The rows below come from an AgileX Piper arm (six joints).
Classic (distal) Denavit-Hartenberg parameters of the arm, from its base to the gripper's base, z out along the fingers. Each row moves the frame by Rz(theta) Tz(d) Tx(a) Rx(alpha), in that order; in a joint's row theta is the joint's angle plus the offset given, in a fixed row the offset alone. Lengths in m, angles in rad.
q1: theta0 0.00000, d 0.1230, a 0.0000, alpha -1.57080
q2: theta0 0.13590, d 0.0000, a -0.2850, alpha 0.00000
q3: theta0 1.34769, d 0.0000, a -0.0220, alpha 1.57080
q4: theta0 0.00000, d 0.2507, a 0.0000, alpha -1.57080
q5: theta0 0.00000, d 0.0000, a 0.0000, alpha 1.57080
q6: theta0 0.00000, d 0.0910, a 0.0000, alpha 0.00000
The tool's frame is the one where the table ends.
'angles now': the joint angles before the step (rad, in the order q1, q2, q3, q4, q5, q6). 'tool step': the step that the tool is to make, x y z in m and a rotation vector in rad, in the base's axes. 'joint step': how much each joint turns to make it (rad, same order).
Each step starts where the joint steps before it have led.
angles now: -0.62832, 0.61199, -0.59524, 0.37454, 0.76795, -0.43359
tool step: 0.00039, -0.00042, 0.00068, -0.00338, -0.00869, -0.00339
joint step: -0.00004, 0.00000, 0.00001, 0.00219, -0.00968, -0.00007
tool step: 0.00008, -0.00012, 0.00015, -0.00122, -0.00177, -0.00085
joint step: 0.00017, 0.00000, 0.00001, -0.00018, -0.00238, 0.00022
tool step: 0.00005, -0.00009, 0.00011, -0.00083, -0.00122, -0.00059
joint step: -0.00011, 0.00001, -0.00002, 0.00011, -0.00154, -0.00013
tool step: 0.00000, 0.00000, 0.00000, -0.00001, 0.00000, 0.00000
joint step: 0.00001, 0.00000, 0.00000, -0.00002, -0.00001, 0.00001
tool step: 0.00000, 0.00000, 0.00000, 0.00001, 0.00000, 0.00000
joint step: -0.00001, 0.00000, 0.00000, 0.00002, 0.00001, -0.00001
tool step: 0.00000, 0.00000, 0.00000, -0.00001, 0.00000, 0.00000
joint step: 0.00001, 0.00000, 0.00000, -0.00002, -0.00001, 0.00001
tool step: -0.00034, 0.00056, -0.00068, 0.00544, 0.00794, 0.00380
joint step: 0.00004, -0.00001, 0.00001, -0.00004, 0.01034, 0.00005
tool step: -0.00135, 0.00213, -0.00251, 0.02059, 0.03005, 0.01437
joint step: 0.00003, 0.00001, -0.00003, -0.00002, 0.03916, 0.00005
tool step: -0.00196, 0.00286, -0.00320, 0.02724, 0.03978, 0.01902
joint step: -0.00023, -0.00002, 0.00001, 0.00021, 0.05192, -0.00029
